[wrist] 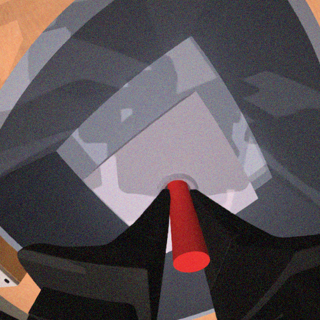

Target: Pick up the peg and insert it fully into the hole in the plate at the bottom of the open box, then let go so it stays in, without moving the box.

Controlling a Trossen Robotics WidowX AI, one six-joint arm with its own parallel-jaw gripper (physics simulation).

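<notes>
The red peg (pixel 187 227) is between the two black fingers, its near round end toward the camera and its far end at the hole in the plate. My gripper (pixel 178 195) is shut on the peg, over the lower middle of the plate. The pale pinkish plate (pixel 165 145) lies at the bottom of the open box. The rim of the hole (pixel 176 177) shows as a grey arc just beyond the peg's far end. The rest of the hole is hidden by the peg and fingers, and I cannot tell how deep the peg sits.
The box's dark walls (pixel 42 207) surround the plate on the visible sides. A lighter grey band (pixel 197 65) borders the plate at the top and right. Wood-coloured surface (pixel 30 15) shows outside the box at the top left. A brown object (pixel 10 257) shows at the lower left edge.
</notes>
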